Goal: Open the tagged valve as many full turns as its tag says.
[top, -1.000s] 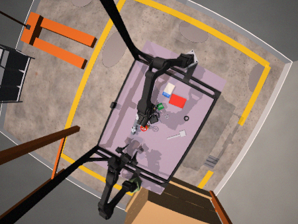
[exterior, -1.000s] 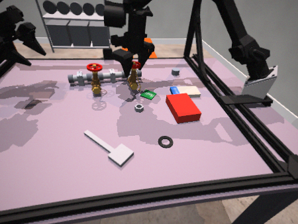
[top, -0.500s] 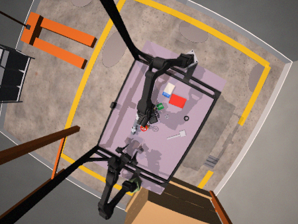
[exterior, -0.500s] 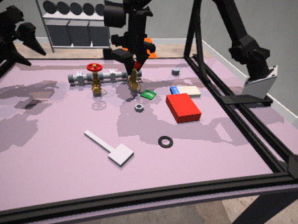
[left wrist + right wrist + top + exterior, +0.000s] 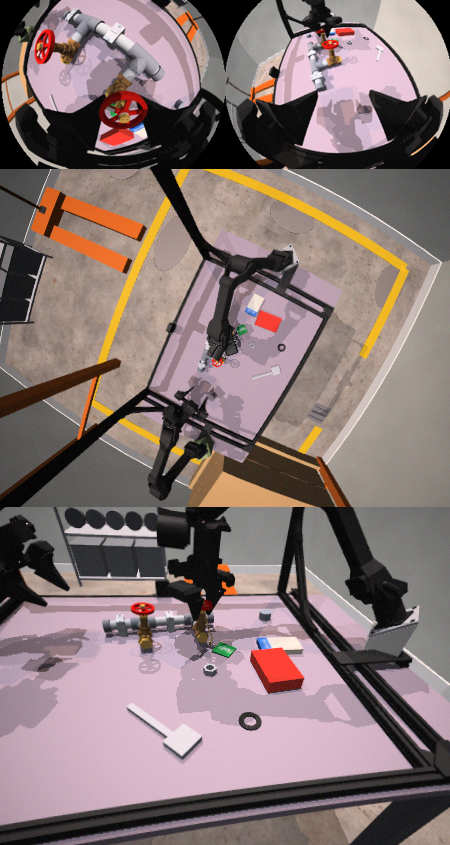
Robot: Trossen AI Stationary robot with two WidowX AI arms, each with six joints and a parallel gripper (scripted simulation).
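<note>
My left gripper is now 10 cm above the green tag, 6 cm short of it and 4 cm to the right of it. Also, from my left hand: red block (17 cm ahead, 14 cm to the left, 9 cm below); grey nut (14 cm ahead, 9 cm below, 1 cm to the right); flat grey wrench (30 cm ahead, 12 cm to the right, 10 cm below).
</note>
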